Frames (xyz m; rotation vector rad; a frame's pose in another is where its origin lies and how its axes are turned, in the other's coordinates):
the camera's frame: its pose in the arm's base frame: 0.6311 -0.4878 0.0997 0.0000 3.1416 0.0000
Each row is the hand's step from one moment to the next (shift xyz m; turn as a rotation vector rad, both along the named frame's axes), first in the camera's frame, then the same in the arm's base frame.
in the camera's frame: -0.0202 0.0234 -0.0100 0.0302 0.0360 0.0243
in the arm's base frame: 0.0202 0.0234 0.0100 -0.0302 0.0360 -0.0243
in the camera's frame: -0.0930 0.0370 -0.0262 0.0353 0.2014 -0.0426
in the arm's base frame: 0.0930 0.0370 0.0262 -0.0353 0.2014 0.0426
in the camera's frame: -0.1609 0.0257 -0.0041 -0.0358 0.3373 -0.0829
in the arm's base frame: 0.1609 0.0257 0.0041 0.0358 0.3373 0.0829
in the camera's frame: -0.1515 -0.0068 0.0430 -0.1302 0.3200 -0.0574
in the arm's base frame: 0.1515 -0.0068 -0.0430 0.1302 0.3200 0.0574
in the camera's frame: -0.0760 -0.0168 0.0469 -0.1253 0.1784 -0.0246
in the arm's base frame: 0.0760 -0.0168 -0.0469 0.1253 0.1784 0.0246
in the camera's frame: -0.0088 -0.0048 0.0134 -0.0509 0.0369 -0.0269
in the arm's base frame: 0.0088 -0.0048 -0.0134 0.0509 0.0369 0.0269
